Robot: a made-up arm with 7 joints. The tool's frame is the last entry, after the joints.
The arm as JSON. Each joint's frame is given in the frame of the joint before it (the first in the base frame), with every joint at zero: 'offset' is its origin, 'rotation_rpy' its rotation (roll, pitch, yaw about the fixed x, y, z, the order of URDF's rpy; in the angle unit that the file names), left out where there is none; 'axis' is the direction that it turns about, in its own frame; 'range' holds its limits. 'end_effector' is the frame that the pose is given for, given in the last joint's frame.
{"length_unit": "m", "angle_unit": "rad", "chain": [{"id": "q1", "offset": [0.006, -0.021, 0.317], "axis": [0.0, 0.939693, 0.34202], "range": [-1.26, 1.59]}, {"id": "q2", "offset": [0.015, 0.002, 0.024], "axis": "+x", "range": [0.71, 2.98]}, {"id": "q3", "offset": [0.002, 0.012, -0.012], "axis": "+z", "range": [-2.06, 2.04]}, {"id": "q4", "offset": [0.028, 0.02, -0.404], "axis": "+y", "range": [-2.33, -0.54]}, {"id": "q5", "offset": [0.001, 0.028, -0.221], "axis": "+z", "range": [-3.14, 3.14]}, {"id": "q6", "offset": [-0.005, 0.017, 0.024], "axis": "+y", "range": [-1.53, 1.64]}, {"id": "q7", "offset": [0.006, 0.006, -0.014], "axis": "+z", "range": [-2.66, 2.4]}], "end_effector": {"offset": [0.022, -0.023, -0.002], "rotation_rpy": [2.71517, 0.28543, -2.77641]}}
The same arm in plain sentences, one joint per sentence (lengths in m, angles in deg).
The arm has seven revolute joints in a row. What follows holds with every joint at zero, and every direction is one of the base frame's. The first joint sits 0.006 m along +x and 0.021 m along -y and 0.317 m along +z from the base frame's origin and turns about the direction (0, 0.9397, 0.342), from -72.19 to 91.1 deg. The second joint sits 0.015 m along +x and 0.002 m along +y and 0.024 m along +z from the first joint and turns about +x, from 40.68 to 170.74 deg. The third joint sits 0.002 m along +x and 0.012 m along +y and 0.012 m along -z from the second joint and turns about +z, from -118.03 to 116.88 deg. The fourth joint sits 0.028 m along +x and 0.02 m along +y and 0.404 m along -z from the third joint and turns about +y, from -133.5 to -30.94 deg. The fifth joint sits 0.001 m along +x and 0.028 m along +y and 0.221 m along -z from the fourth joint and turns about +z, from -179.91 to 179.91 deg. The sixth joint sits 0.005 m along -x and 0.017 m along +y and 0.024 m along +z from the fifth joint and turns about +y, from -87.66 to 93.97 deg. The seventh joint sits 0.006 m along +x and 0.006 m along +y and 0.014 m along -z from the sixth joint and turns about +z, from -152.41 to 137.51 deg. The tool frame, which is the frame that the pose is given for, sits 0.022 m along +x and 0.023 m along -y and 0.002 m along -z from the seventh joint; its axes are the base frame's turned by roll 155.57, pitch 16.35 and yaw -159.08 deg (as in URDF: about the fixed x, then y, then z).
